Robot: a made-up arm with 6 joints.
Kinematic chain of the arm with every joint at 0, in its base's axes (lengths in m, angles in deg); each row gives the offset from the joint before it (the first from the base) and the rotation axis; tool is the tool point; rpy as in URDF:
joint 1: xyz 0 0 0.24 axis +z
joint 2: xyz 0 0 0 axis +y
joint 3: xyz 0.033 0 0.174 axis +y
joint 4: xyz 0.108 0 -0.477 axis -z
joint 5: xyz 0 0 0 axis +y
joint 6: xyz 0.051 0 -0.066 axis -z
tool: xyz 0 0 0 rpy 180 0 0
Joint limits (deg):
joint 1: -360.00..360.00
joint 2: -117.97..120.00
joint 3: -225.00..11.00
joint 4: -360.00..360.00
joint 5: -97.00..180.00
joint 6: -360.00..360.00
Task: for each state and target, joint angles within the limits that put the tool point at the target. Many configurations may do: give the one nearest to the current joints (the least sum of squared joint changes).
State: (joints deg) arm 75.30 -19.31 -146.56 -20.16 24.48 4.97
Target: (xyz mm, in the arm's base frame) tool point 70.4 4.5 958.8
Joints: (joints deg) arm 27.80 -21.82 -140.03 -42.29 68.64 4.97
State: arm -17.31 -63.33 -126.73 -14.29 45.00 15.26
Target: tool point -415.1 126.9 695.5
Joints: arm -18.52 -108.28 -94.18 -12.48 77.47 15.26
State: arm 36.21 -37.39 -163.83 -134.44 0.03 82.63
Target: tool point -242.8 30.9 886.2
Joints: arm 6.21 -34.80 -157.79 -132.28 -29.75 82.63
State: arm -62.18 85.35 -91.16 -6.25 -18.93 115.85
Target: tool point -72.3 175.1 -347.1
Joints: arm -66.74 120.00 -71.74 -5.46 17.72 115.85
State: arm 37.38 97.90 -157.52 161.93 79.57 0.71
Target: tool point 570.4 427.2 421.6
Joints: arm 35.55 77.59 -169.41 162.72 77.82 0.71
